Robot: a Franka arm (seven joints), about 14 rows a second.
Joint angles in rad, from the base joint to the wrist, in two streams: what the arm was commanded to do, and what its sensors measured. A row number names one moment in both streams.
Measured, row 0:
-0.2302 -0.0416 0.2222 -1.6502 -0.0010 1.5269 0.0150
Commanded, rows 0 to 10:
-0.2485 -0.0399 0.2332 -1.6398 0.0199 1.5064 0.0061
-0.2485 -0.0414 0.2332 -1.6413 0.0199 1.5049 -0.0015
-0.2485 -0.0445 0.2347 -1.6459 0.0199 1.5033 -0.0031
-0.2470 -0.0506 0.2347 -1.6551 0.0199 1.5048 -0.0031
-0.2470 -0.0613 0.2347 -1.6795 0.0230 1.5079 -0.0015
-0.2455 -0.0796 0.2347 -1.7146 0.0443 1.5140 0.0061
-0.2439 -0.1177 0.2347 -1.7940 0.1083 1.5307 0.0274
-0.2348 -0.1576 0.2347 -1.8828 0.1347 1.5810 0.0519
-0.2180 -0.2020 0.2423 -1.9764 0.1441 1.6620 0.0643
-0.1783 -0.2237 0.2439 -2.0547 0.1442 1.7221 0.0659
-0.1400 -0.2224 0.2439 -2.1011 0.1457 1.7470 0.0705
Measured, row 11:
-0.1948 -0.1337 0.2364 -1.9109 0.1259 1.6444 0.0431
